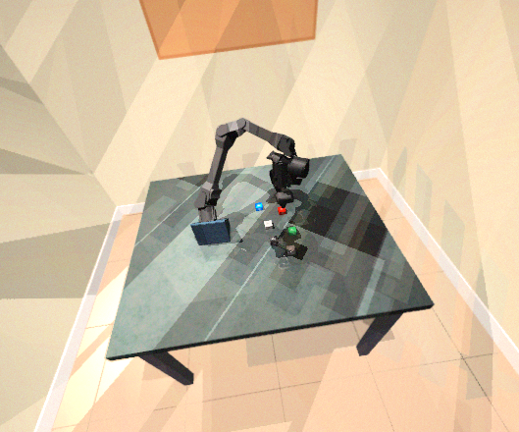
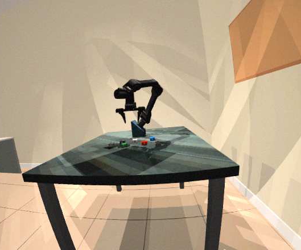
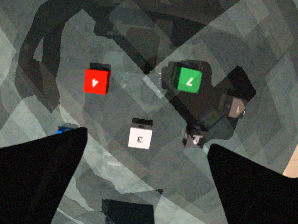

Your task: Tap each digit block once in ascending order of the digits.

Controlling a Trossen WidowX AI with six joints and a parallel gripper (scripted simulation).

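Right now my gripper tip is 130 mm above the blue block, 110 mm to the right of it and 100 mm past it. The rest, counted from my gripper tip: red block: 130 mm below, 70 mm to the left, 10 mm ahead; white block: 130 mm below, 60 mm behind, 10 mm to the right; green block: 130 mm below, 60 mm to the right, 40 mm ahead.
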